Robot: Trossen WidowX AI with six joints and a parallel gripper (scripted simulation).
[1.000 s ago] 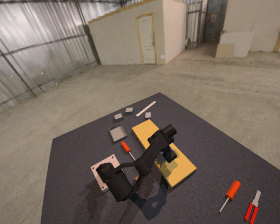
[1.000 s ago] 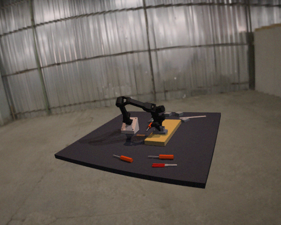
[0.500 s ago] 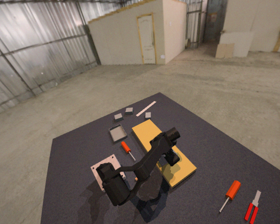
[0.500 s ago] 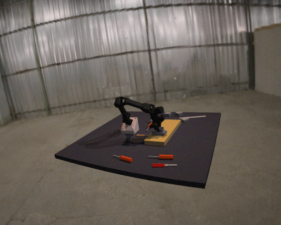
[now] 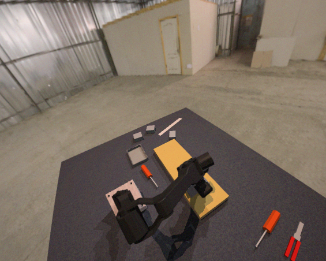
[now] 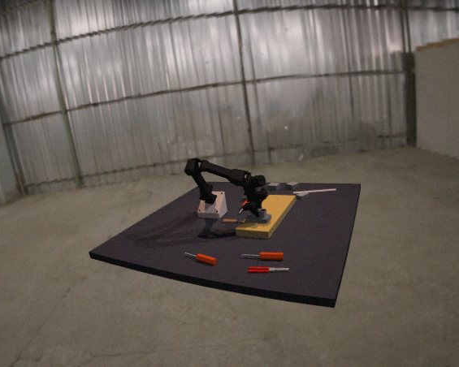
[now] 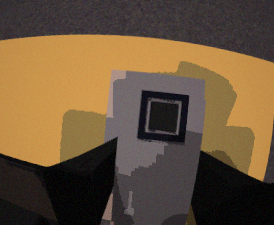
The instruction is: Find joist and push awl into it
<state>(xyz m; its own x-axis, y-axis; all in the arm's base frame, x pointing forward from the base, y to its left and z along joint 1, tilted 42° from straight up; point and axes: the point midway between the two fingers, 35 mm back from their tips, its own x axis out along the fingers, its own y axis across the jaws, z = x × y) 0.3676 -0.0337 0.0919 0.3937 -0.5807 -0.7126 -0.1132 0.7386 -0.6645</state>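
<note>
My gripper tip is now 410 mm to the right of the grey tray, 250 mm past it and 50 mm above it. The rest, counted from my gripper tip: awl 170 mm behind, 60 mm below, 10 mm to the left; then square light 30 mm above, 20 mm ahead; then grey stud finder 20 mm above, 10 mm ahead.
</note>
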